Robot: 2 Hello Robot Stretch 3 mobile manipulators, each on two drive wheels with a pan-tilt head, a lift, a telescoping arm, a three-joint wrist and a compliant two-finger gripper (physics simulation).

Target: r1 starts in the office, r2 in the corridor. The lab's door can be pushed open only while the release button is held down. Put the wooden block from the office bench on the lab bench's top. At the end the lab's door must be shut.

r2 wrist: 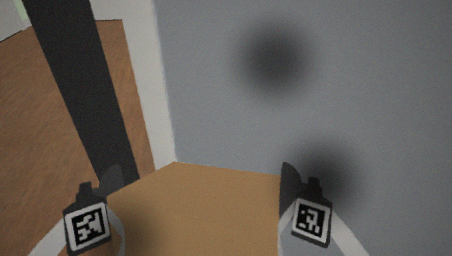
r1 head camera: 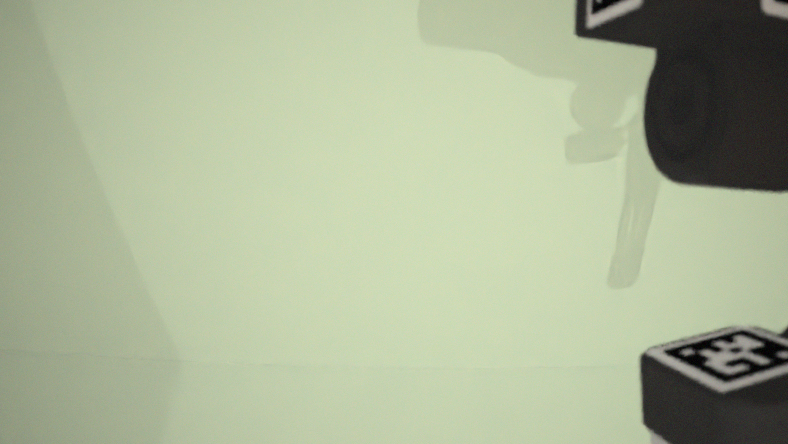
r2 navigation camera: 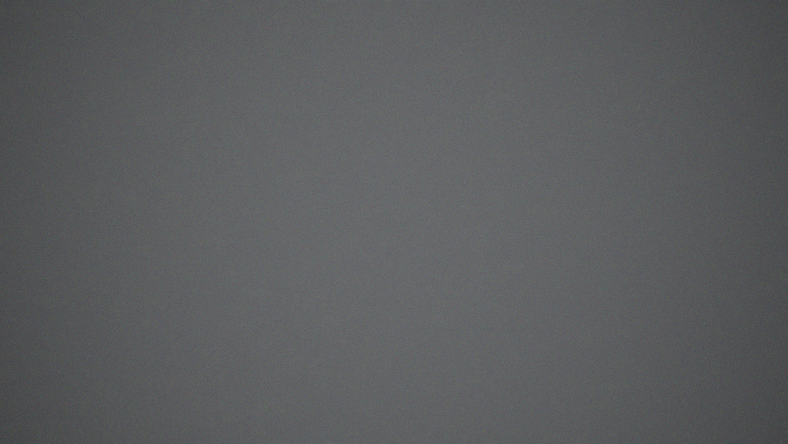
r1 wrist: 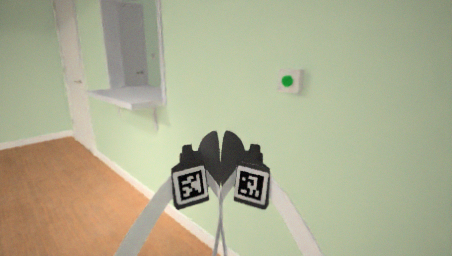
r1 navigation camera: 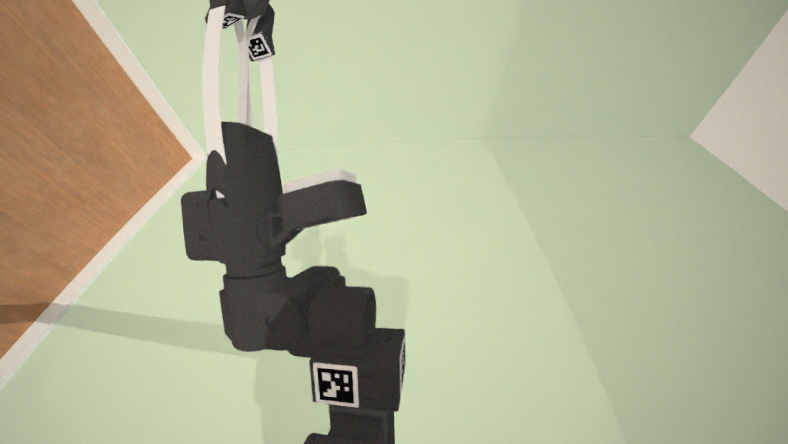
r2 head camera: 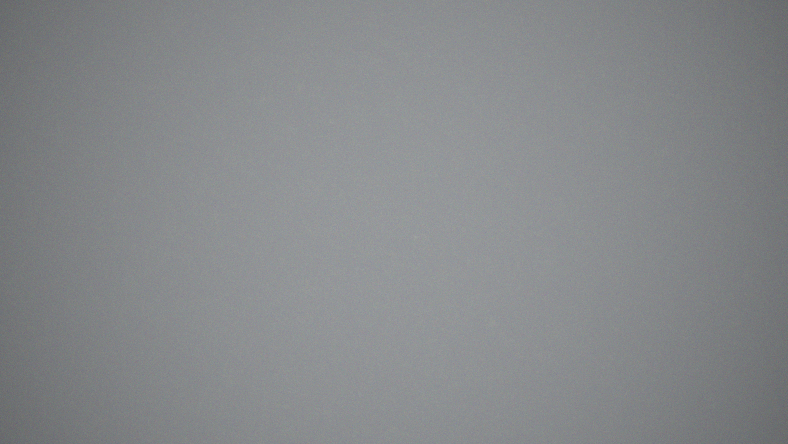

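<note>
r1's gripper (r1 navigation camera: 242, 13) (r1 wrist: 220, 150) is shut and empty, its fingertips almost touching. In the r1 wrist view a release button (r1 wrist: 287, 80), green on a white plate, is on the green wall, above and right of the fingertips and apart from them. r2's gripper (r2 wrist: 200, 175) has its fingers wide apart, shut on the tan wooden block (r2 wrist: 200, 215), which fills the space between them in the r2 wrist view. The lab bench does not show. A grey door (r1 wrist: 132, 45) shows through a wall opening; I cannot tell whether it is the lab's door.
The wall opening has a white shelf (r1 wrist: 127, 97). A white door (r1 wrist: 72, 65) stands farther left. In the r2 wrist view a grey wall (r2 wrist: 350, 90) is close, beside a white upright strip (r2 wrist: 145, 75) and a dark bar (r2 wrist: 80, 90). r2's head and navigation views show plain grey surfaces.
</note>
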